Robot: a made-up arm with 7 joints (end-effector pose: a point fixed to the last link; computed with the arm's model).
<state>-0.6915 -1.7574 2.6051 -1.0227 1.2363 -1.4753 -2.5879</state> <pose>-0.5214 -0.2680 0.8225 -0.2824 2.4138 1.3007</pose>
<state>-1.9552 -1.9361 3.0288 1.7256 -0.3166 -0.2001 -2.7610</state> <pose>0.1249 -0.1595 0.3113 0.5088 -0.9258 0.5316</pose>
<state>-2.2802 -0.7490 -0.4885 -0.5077 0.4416 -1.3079 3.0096</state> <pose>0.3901 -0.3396 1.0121 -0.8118 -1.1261 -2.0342</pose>
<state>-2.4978 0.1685 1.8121 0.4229 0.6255 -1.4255 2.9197</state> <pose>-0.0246 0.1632 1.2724 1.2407 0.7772 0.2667</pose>
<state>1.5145 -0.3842 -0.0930 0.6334 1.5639 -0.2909 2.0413</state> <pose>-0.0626 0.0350 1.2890 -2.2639 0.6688 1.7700</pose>
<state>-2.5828 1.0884 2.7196 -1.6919 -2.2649 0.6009 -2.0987</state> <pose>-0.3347 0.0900 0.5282 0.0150 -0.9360 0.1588</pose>
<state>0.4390 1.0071 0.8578 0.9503 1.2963 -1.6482 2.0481</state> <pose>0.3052 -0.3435 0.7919 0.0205 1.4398 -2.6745</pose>
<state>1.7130 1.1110 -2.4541 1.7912 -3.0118 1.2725 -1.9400</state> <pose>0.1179 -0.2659 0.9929 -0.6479 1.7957 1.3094</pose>
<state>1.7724 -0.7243 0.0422 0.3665 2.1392 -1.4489 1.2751</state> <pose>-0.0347 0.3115 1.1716 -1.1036 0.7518 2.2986</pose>
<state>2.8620 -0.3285 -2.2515 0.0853 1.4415 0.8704 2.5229</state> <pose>0.1760 -0.0171 1.2984 -2.2526 -0.0402 1.0848</pose>
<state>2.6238 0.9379 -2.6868 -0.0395 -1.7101 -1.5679 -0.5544</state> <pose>-0.4488 -0.2485 0.9491 -1.4741 -1.6558 -0.3589</pose>
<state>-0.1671 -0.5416 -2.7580 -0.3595 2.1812 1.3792 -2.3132</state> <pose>-0.1736 0.0094 1.2670 1.0245 1.1211 -1.9324</pose>
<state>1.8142 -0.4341 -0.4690 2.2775 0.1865 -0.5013 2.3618</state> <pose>0.0548 -0.1119 0.9131 -1.6838 -1.0357 0.8985</pose>
